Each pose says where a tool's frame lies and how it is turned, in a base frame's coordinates. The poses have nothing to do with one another.
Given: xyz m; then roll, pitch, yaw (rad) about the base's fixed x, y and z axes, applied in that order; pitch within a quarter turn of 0, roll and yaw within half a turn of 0.
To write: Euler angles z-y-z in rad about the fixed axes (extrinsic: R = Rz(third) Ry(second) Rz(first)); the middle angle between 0 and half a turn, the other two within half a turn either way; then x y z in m. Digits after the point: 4 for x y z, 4 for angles.
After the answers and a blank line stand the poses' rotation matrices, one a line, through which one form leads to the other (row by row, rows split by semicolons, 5 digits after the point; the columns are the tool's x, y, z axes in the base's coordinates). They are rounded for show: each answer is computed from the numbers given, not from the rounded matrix.
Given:
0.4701, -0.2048, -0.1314, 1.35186, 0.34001, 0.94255
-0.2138, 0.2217, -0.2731, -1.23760, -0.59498, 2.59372
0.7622, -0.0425, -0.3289, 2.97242, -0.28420, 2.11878
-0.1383, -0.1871, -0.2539, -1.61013, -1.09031, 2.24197
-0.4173, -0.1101, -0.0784, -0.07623, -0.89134, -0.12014
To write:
1.2231, 1.3646, -0.5542, 0.4701, -0.2048, -0.1314
-2.1923, 1.2965, -1.9271, -0.2138, 0.2217, -0.2731
2.6187, 2.8120, 1.5716, 0.7622, -0.0425, -0.3289
-2.6614, 1.5890, -2.5053, -0.1383, -0.1871, -0.2539
-3.0802, 0.8937, 2.9236, -0.4173, -0.1101, -0.0784

0.55408 0.01561 0.83232; 0.76274 0.39103 -0.51509; -0.33350 0.92025 0.20476
-0.70695 -0.62250 -0.33574; 0.43137 -0.00331 -0.90217; 0.56049 -0.78261 0.27086
-0.50007 0.86599 -0.00027; 0.81934 0.47323 0.32363; 0.28039 0.16161 -0.94618
-0.28745 -0.52027 -0.80417; 0.36195 0.71834 -0.59412; 0.88677 -0.46185 -0.01818
0.62384 0.17832 -0.76094; -0.07531 0.98281 0.16857; 0.77791 -0.04785 0.62655

